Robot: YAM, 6 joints.
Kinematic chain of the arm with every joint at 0, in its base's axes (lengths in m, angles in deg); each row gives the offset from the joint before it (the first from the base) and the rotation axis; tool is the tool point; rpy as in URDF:
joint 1: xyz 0 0 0.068 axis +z
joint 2: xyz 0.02 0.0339 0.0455 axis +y
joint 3: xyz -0.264 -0.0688 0 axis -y
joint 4: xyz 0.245 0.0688 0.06 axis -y
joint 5: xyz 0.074 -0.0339 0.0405 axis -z
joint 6: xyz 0.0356 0 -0.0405 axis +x
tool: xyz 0 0 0 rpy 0 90 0
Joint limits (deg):
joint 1: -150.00..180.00
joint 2: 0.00..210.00
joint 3: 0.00..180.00
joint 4: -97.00..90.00
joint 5: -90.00..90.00
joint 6: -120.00..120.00
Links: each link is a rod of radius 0.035 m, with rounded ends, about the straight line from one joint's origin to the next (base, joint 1, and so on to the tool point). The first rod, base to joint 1, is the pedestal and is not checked.
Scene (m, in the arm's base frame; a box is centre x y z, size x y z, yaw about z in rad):
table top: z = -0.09
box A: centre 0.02 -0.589 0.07 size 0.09 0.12 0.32 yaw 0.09
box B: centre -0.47 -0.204 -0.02 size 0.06 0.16 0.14 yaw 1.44
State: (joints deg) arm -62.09 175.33 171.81 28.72 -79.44 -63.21
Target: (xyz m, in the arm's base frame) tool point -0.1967 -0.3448 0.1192
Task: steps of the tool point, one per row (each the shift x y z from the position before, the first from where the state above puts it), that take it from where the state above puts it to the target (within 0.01 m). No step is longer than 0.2 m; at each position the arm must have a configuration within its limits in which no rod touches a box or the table.
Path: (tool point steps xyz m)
1: -0.0351 0.0033 0.0814
2: -0.0394 0.0188 0.0763
3: -0.0411 0.0338 0.0682
4: -0.0401 0.0472 0.0578
5: -0.0369 0.0584 0.0454
6: -0.0316 0.0668 0.0315
7: -0.0599 -0.0994 -0.1000
8: -0.0867 -0.0442 -0.1213
9: -0.0845 0.0184 -0.1247
10: -0.0551 0.0696 -0.1095

